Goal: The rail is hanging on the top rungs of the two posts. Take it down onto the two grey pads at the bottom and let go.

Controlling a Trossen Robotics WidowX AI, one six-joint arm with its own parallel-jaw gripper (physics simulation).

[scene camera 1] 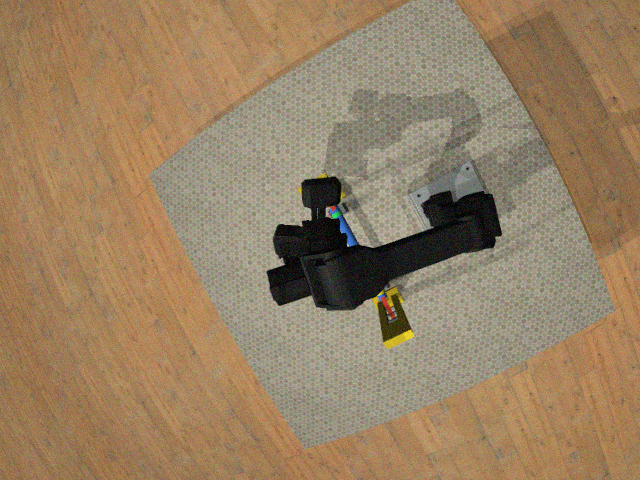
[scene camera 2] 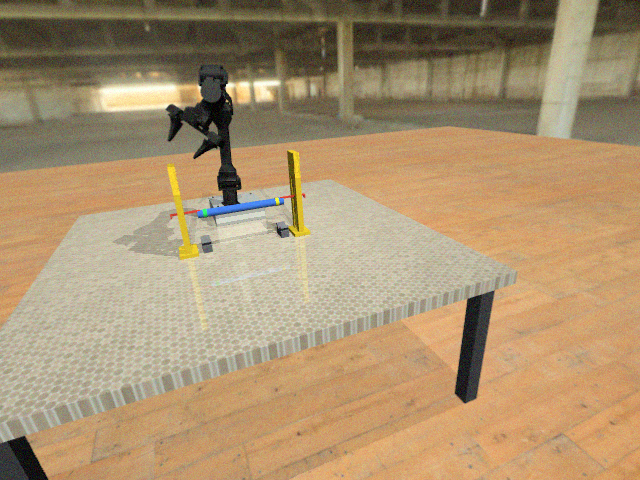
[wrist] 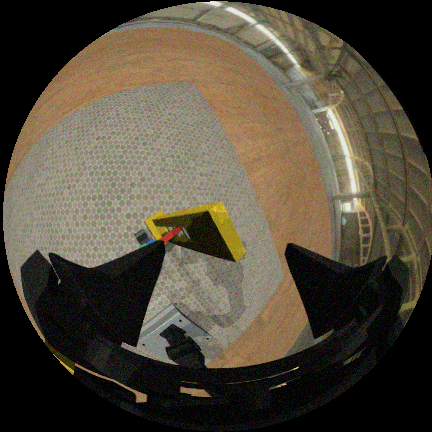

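Pixels of known places: gripper, fingertip midpoint: [scene camera 2: 181,150] [wrist: 227,249]; arm's base, link origin: [scene camera 1: 435,207] [scene camera 2: 230,203] [wrist: 172,332].
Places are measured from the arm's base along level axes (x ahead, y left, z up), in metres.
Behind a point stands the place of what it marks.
Observation:
The blue rail [scene camera 1: 351,236] {x 0.249, y -0.069, z 0.068 m} [scene camera 2: 240,207] {x 0.271, y -0.026, z 0.060 m} with thin red ends hangs level between two yellow posts, about midway up them in scene camera 2. One post [scene camera 1: 398,338] {x 0.275, y 0.179, z 0.226 m} [scene camera 2: 296,191] {x 0.309, y 0.171, z 0.092 m} stands at the right in scene camera 2; the other post [scene camera 2: 179,206] {x 0.278, y -0.219, z 0.102 m} [wrist: 232,235] {x 0.238, y -0.219, z 0.225 m} stands at the left. Two small grey pads [scene camera 2: 206,243] {x 0.273, y -0.158, z -0.042 m} [scene camera 2: 282,229] {x 0.296, y 0.110, z -0.043 m} lie low beside the post feet, below the rail and apart from it. My gripper [scene camera 2: 181,148] {x 0.263, y -0.180, z 0.271 m} [wrist: 227,249] {x 0.263, y -0.180, z 0.271 m} is wide open and empty, high above the rail near the left post. The arm hides the rail's middle in scene camera 1.
The arm's grey base plate [scene camera 1: 447,180] {x -0.076, y -0.047, z 0.001 m} [wrist: 160,325] {x 0.044, y 0.002, z -0.010 m} is bolted to the tiled table [scene camera 1: 258,155] {x 0.370, y -0.477, z -0.074 m} [scene camera 2: 155,310] {x 0.567, y -0.346, z -0.075 m} [wrist: 125,150] {x 0.507, y -0.251, z -0.075 m}, behind the rail in scene camera 2. The yellow posts rise as tall obstacles at both rail ends. A wooden floor [scene camera 1: 77,206] [scene camera 2: 336,413] surrounds the table.

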